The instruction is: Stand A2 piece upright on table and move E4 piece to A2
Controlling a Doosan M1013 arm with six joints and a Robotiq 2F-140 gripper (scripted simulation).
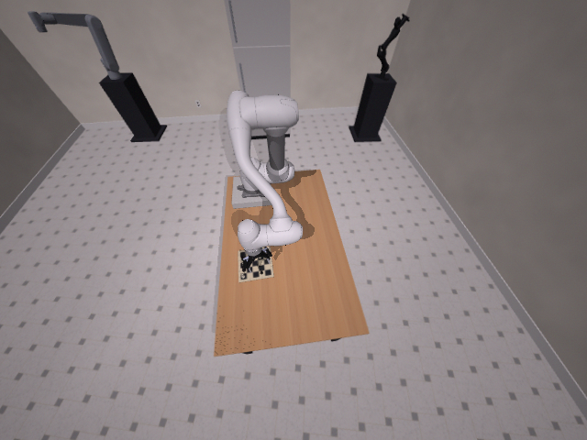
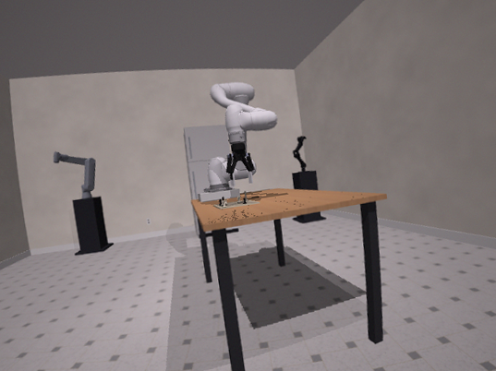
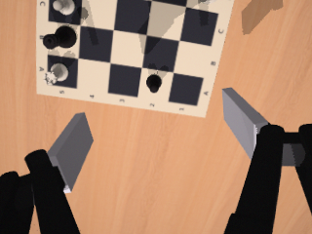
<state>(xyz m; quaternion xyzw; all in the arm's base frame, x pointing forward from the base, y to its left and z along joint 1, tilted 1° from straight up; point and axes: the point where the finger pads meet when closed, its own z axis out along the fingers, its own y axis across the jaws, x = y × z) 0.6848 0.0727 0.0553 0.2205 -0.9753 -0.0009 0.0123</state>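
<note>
My hand is 110 mm above the black pawn. The rest, counted from my hand: small chessboard (130 mm below, 70 mm behind, 40 mm to the right).
</note>
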